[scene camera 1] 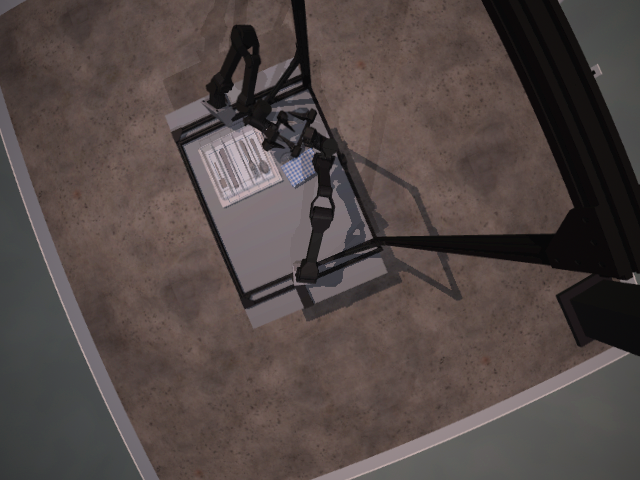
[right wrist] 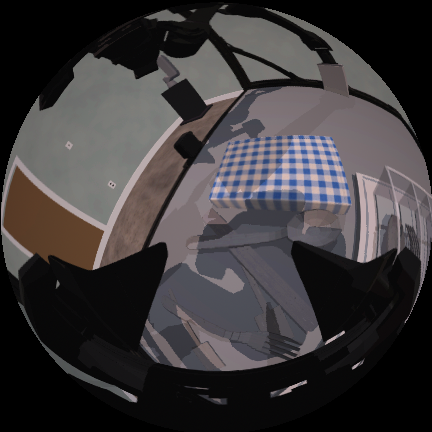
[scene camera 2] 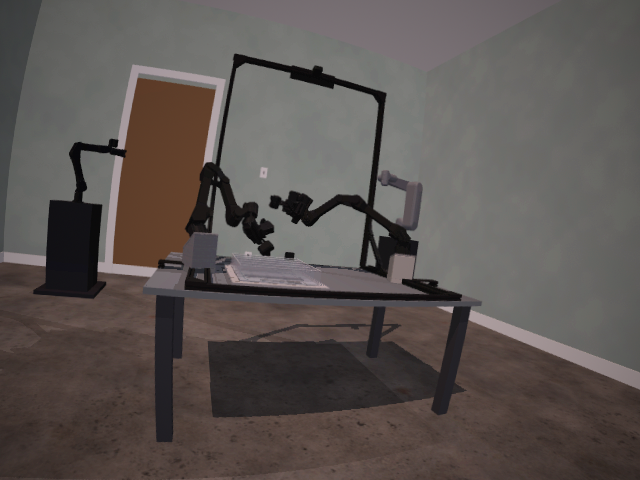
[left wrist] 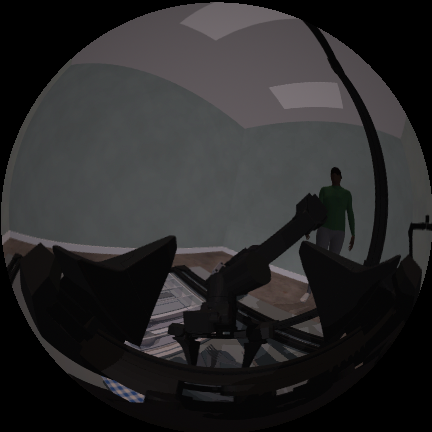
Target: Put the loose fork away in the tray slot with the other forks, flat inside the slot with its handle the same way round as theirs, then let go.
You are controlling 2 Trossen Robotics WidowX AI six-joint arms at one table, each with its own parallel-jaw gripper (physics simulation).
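The loose fork (right wrist: 242, 336) (left wrist: 213, 352) lies on the table, low in the right wrist view, with its tines toward the right. It lies apart from the tray (scene camera 1: 253, 192) (right wrist: 366, 215), whose clear dividers part the cutlery. Tines of a fork (right wrist: 412, 236) show in a slot at the right edge of the right wrist view; the exact slot is hard to tell. My right gripper (right wrist: 231, 249) (scene camera 2: 268, 238) is open and empty above the table, with the fork below it. My left gripper is open and empty, higher up, facing the right arm. The arms hide the loose fork in scene camera 1.
A blue checked cloth (scene camera 1: 298, 169) (right wrist: 285, 172) (left wrist: 121, 390) lies beside the tray. A spoon (right wrist: 316, 229) lies between the cloth and the fork. A long flat utensil (right wrist: 274, 282) lies near the spoon. The two grippers are close together above this area. A black frame edges the table.
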